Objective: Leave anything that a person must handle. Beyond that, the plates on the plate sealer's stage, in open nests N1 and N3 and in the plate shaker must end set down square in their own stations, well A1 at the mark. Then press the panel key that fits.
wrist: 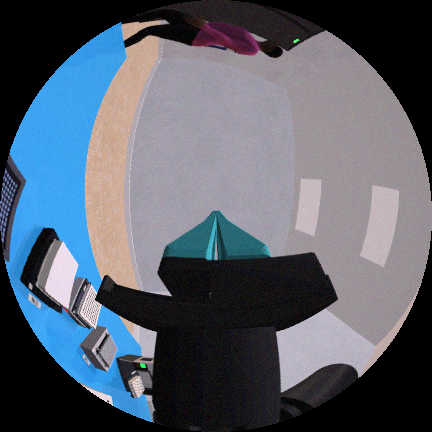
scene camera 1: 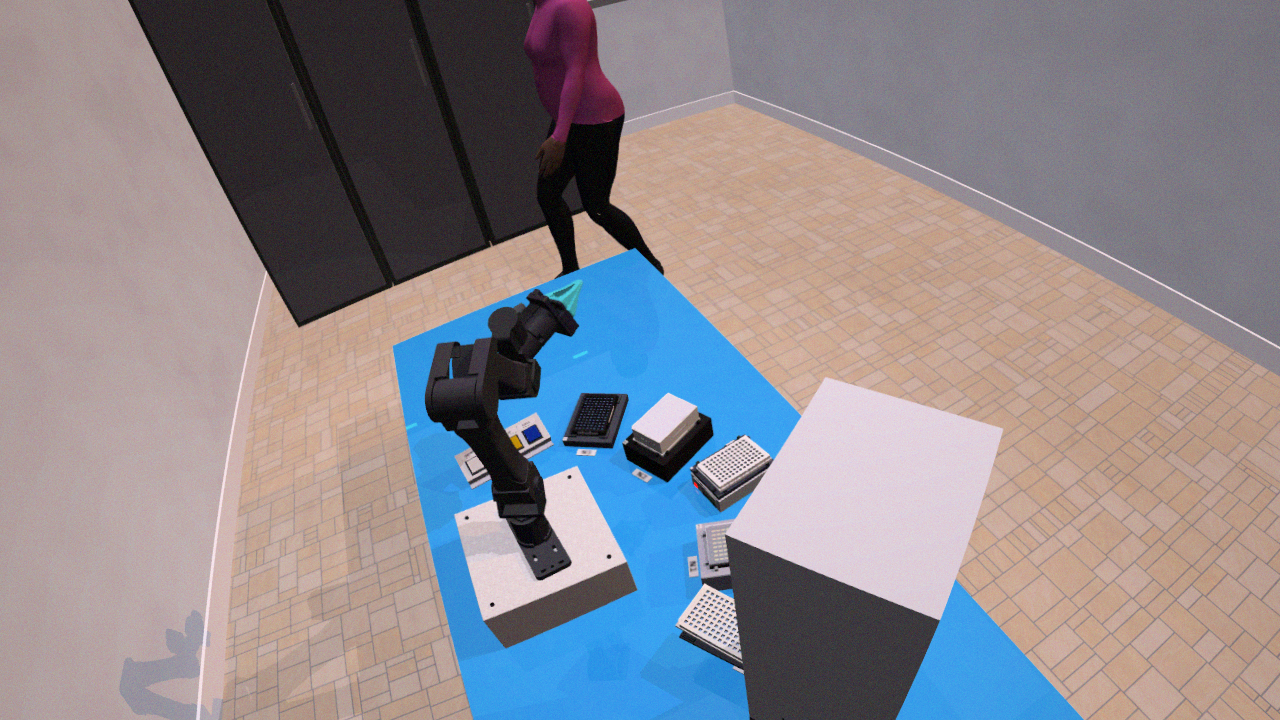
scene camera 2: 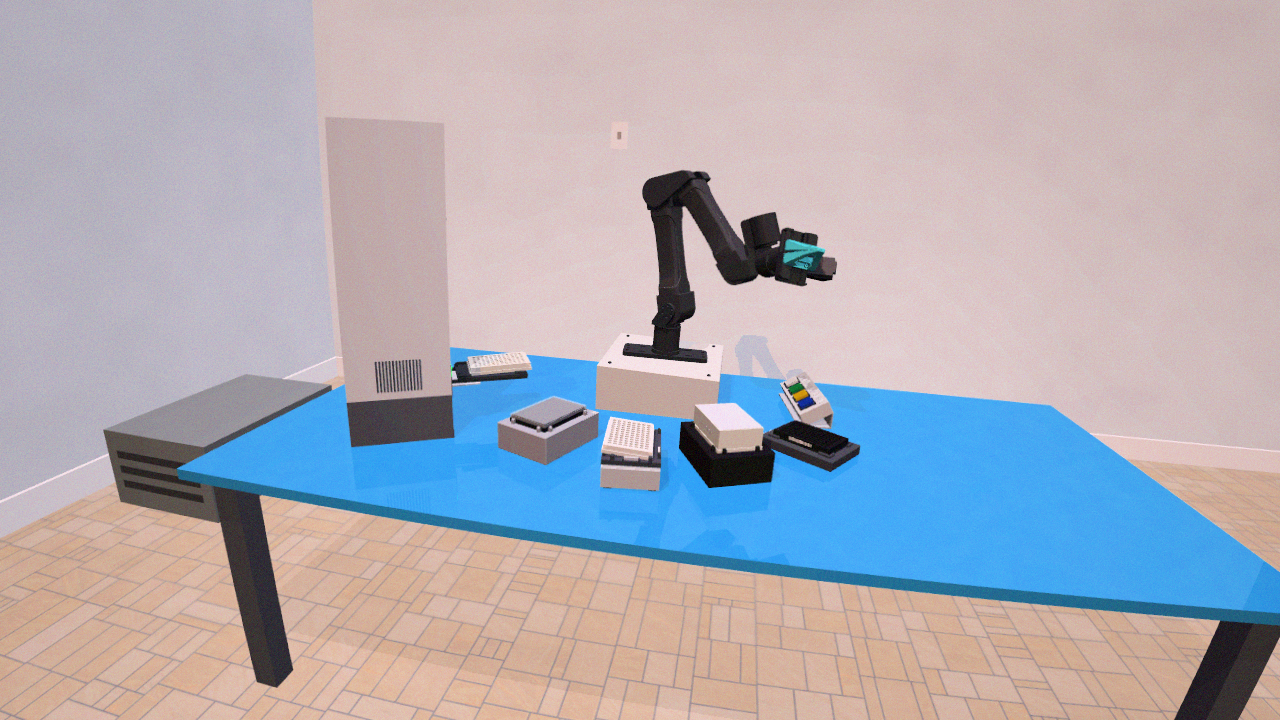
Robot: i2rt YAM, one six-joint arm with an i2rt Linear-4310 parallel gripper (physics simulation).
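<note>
My gripper (scene camera 1: 573, 291) (scene camera 2: 805, 256) (wrist: 215, 216) is shut and empty, its teal fingers raised above the far part of the table. A white plate (scene camera 1: 711, 617) (scene camera 2: 498, 362) (wrist: 136, 385) lies on a dark stage by the tall machine. A grey device (scene camera 1: 701, 573) (scene camera 2: 547, 440) (wrist: 95, 345) holds a plate. A white plate (scene camera 1: 733, 460) (scene camera 2: 629, 436) (wrist: 90, 304) lies on a light station. A white block-like plate (scene camera 1: 665, 422) (scene camera 2: 727, 425) (wrist: 61, 274) sits on a black station. A black plate (scene camera 1: 596, 416) (scene camera 2: 808, 437) lies in a low dark nest. A key panel (scene camera 1: 543, 437) (scene camera 2: 817, 413) has green, yellow and blue keys. Station names and A1 marks are unreadable.
A tall machine (scene camera 1: 859, 501) (scene camera 2: 391, 268) rises from the blue table (scene camera 1: 644, 331) (scene camera 2: 966, 501) and hides part of two stations in scene camera 1. The arm's white base block (scene camera 1: 572, 595) (scene camera 2: 657, 386) stands near the key panel. A person (scene camera 1: 577, 80) (wrist: 227, 37) stands beyond the table's far edge.
</note>
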